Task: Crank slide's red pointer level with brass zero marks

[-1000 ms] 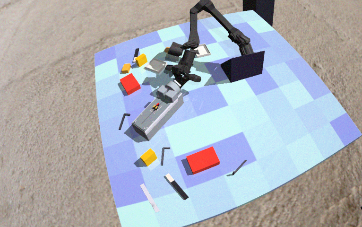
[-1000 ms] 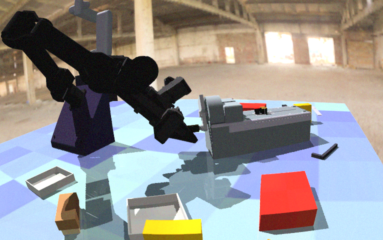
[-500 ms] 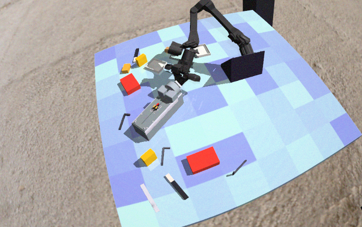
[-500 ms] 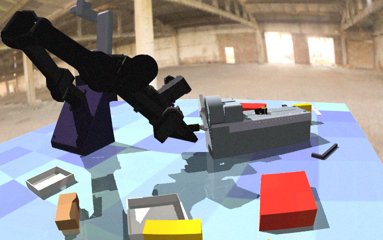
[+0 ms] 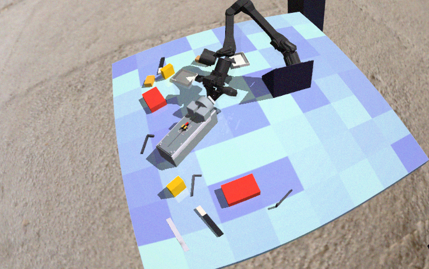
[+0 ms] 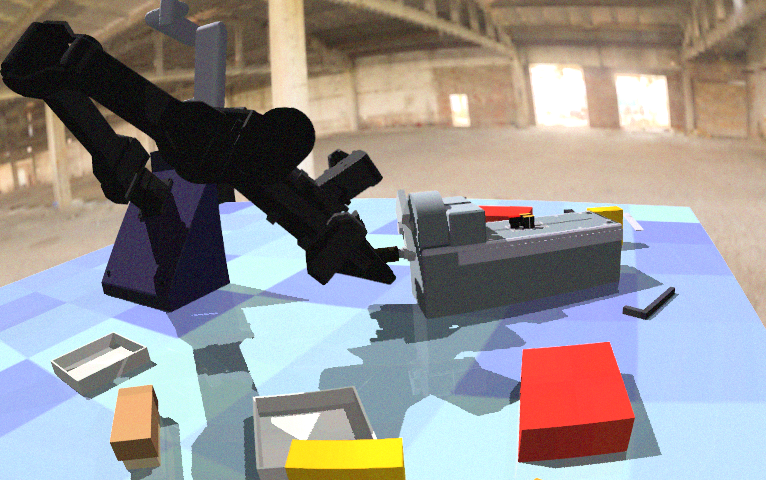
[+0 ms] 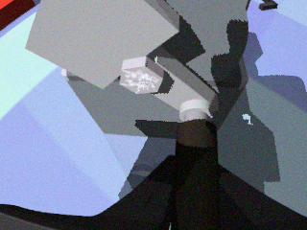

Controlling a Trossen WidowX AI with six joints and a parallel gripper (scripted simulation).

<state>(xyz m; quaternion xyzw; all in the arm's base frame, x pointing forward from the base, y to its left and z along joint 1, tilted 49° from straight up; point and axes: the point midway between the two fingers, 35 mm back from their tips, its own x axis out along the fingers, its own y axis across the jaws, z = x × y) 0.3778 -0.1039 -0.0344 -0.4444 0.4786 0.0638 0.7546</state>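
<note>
Right now my gripper tip is 1 cm past the dark crank handle, 1 cm to the left of it and 3 cm below it. The rest, counted from my gripper tip: red pointer: 12 cm ahead, 9 cm to the left, 4 cm above; then tan block: 9 cm behind, 33 cm to the right, 3 cm below.
</note>
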